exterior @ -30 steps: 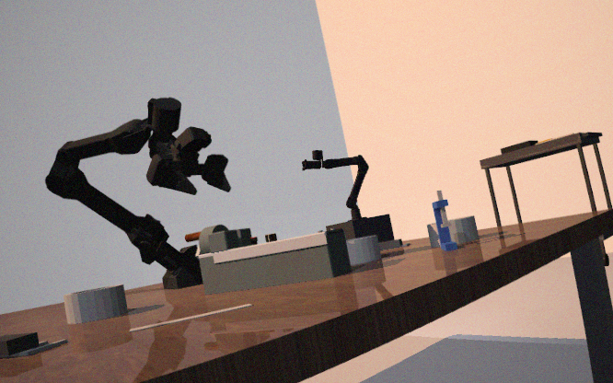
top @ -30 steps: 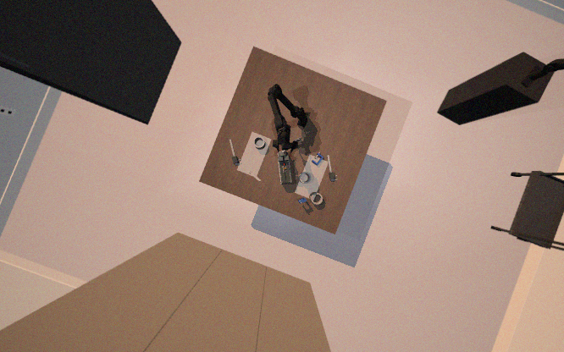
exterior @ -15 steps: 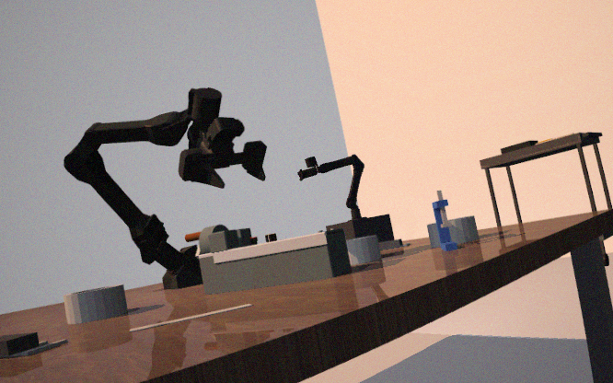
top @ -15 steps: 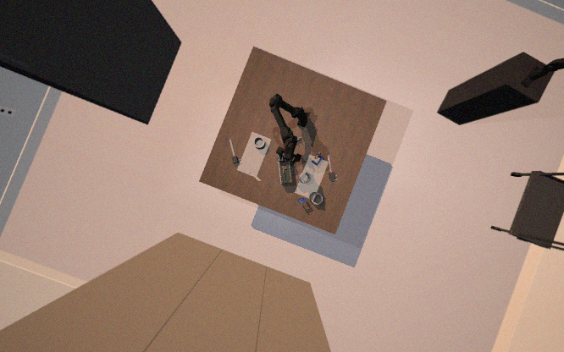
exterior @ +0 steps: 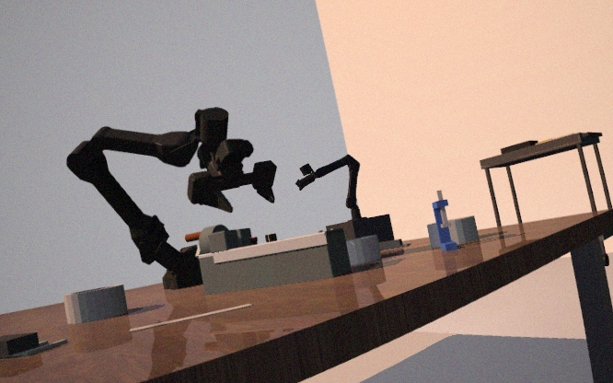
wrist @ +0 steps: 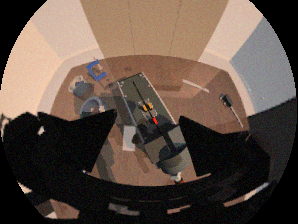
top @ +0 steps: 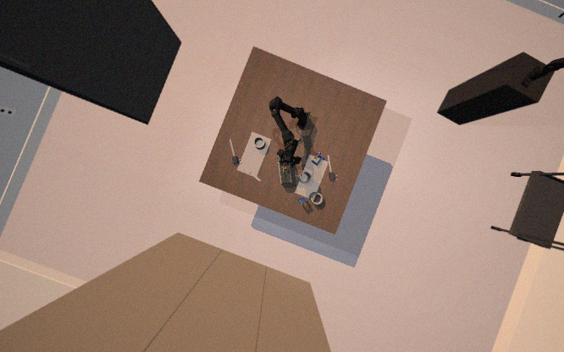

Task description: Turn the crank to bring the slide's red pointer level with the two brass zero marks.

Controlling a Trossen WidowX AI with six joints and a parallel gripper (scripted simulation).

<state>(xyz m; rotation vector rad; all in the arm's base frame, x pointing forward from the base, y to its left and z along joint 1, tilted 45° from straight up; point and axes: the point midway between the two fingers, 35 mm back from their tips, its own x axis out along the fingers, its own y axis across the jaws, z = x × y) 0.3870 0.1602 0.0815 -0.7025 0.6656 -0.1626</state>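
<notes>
My gripper tip is now 120 mm past the crank handle, 80 mm to the left of it and 30 mm above it. From my gripper tip the other things lie so: red pointer 10 mm ahead, 10 mm to the right, 70 mm below; then thin white rod 210 mm ahead, 200 mm to the right, 150 mm below.
</notes>
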